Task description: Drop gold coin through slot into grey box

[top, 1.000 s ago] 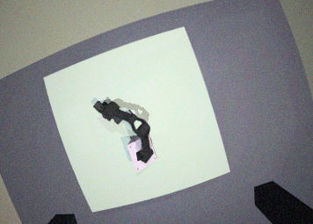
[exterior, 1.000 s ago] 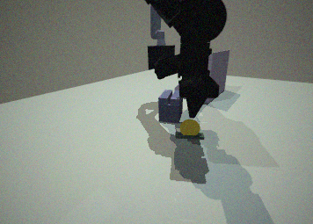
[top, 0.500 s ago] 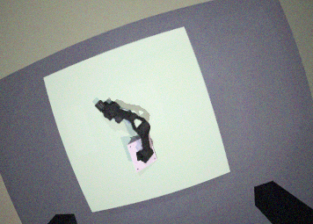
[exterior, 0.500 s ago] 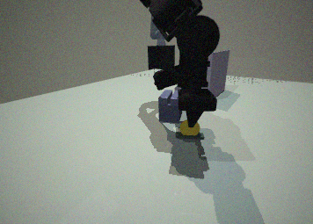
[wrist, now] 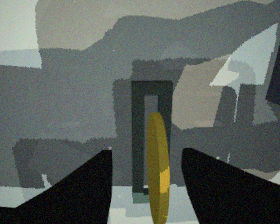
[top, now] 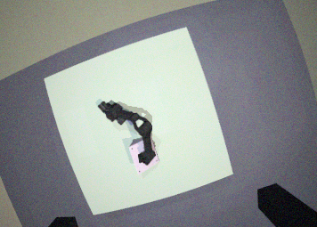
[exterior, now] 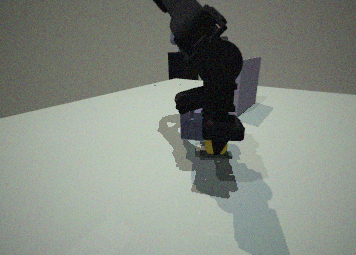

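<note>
Right now the gold coin is 1 cm above my gripper tip.
</note>
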